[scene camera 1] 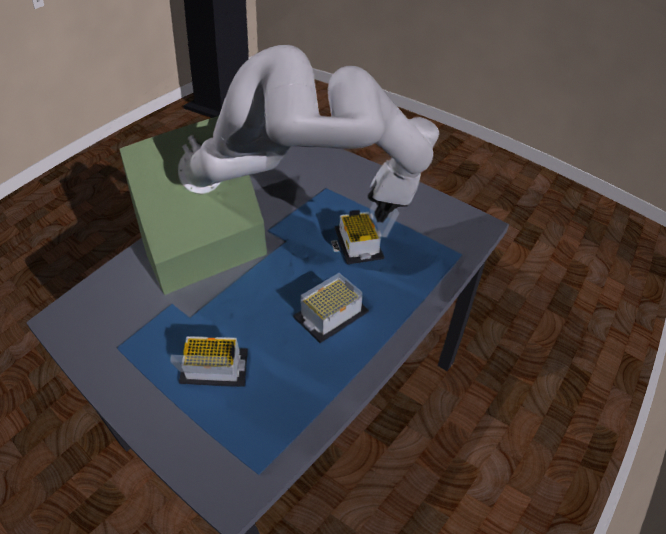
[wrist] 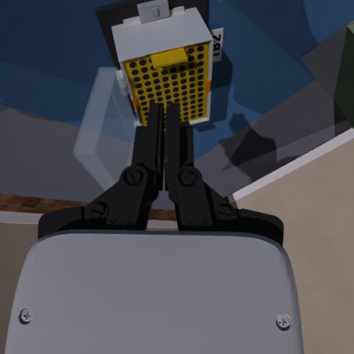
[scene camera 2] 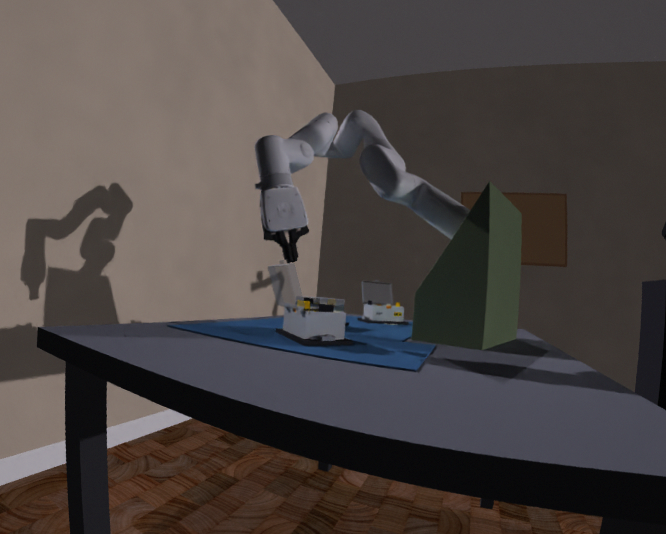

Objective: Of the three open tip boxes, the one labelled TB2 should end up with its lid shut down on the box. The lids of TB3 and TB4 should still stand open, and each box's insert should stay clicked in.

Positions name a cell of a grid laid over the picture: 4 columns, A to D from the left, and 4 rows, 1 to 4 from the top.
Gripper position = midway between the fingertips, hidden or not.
gripper: scene camera 1 C2; wrist B2; scene camera 2 B2
